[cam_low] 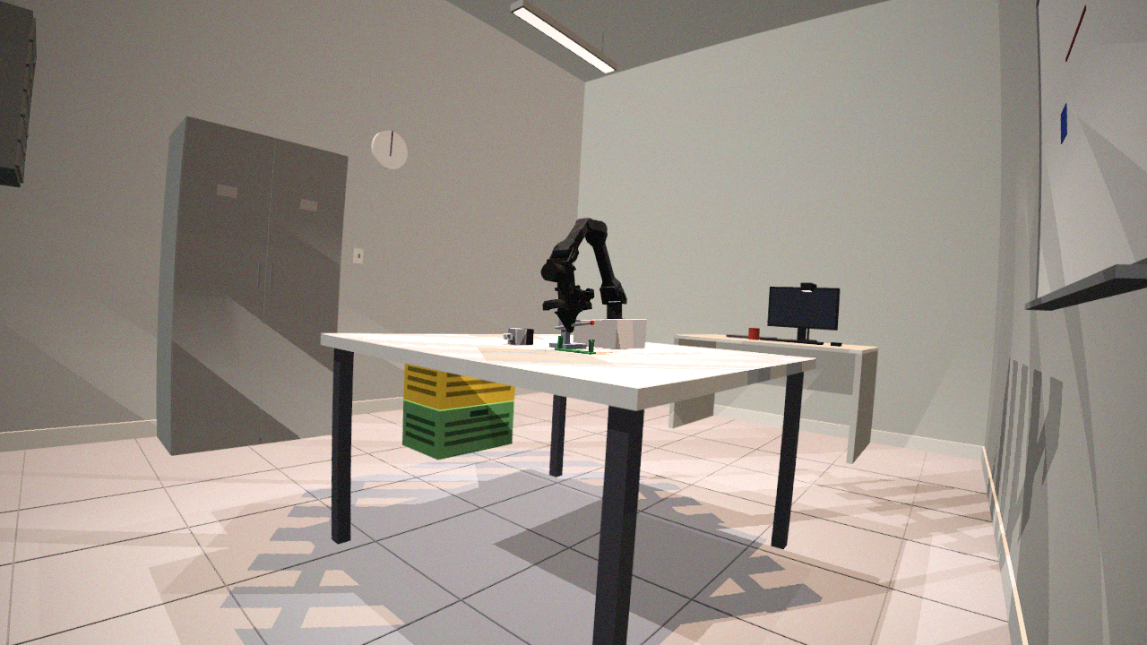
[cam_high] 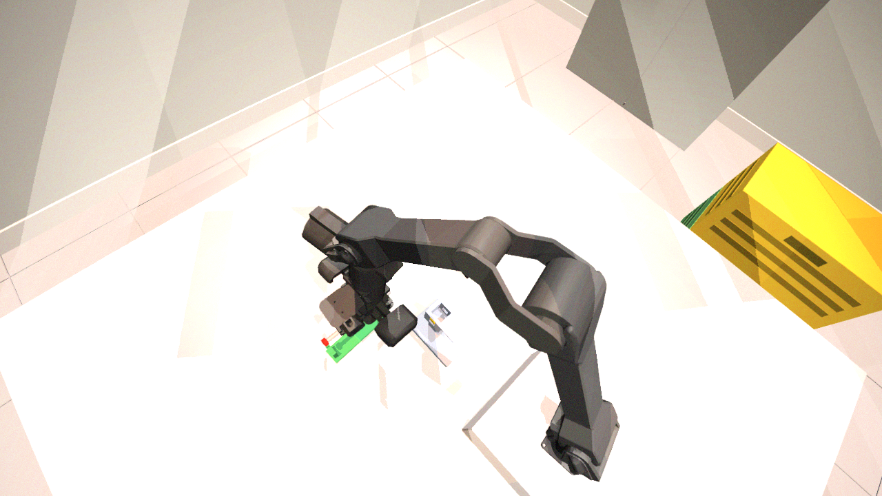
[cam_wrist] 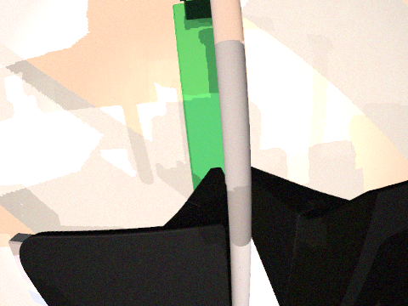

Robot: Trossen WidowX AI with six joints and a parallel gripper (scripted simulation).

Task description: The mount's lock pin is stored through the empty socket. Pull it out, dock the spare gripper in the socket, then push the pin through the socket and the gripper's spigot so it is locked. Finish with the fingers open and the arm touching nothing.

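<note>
My gripper tip is 40 mm above the pin cradle and 20 mm to the right of it. The rest, counted from my gripper tip: socket: 110 mm behind, 90 mm to the right, 10 mm below; then spare gripper: 250 mm to the right, 30 mm below, 30 mm behind.
</note>
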